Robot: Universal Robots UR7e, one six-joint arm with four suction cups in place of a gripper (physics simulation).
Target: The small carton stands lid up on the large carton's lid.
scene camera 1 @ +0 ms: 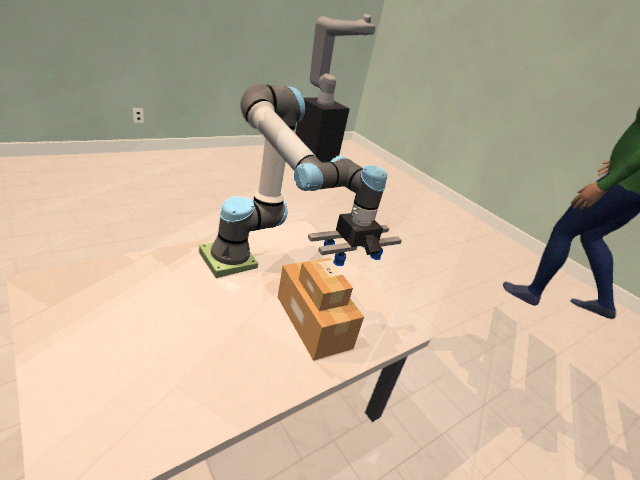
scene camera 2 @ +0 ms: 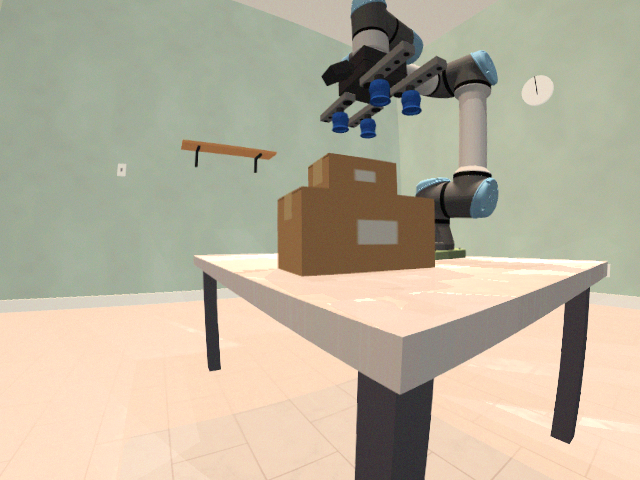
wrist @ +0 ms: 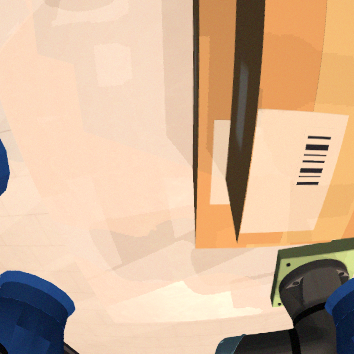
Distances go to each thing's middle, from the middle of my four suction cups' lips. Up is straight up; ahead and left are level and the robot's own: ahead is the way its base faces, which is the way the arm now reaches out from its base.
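Large carton (scene camera 2: 321,231): 80 mm to the right of my suction cup, 20 mm behind it and 230 mm below it. Small carton (scene camera 2: 335,171): 10 mm behind my suction cup, 80 mm to the right of it, 120 mm below it.
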